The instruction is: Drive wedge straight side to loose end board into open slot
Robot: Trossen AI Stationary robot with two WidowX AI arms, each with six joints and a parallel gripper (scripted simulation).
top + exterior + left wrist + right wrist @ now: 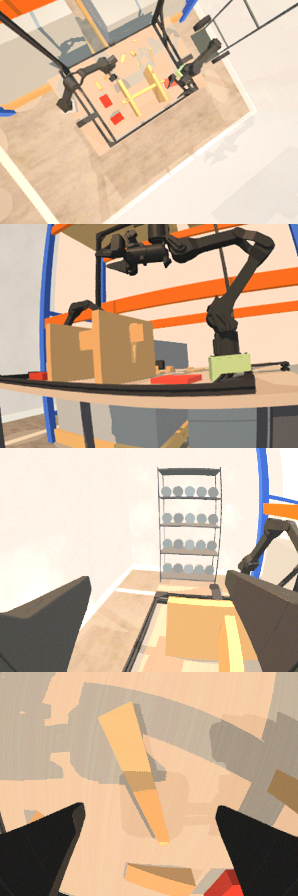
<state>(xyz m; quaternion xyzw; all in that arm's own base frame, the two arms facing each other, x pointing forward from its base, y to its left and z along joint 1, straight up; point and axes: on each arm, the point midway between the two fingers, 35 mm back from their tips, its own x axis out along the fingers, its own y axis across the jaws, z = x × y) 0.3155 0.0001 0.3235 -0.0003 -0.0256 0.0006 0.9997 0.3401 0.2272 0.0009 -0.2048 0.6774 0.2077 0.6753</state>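
My right hand is 10 cm to the left of the wedge, 8 cm short of it and 6 cm above it.
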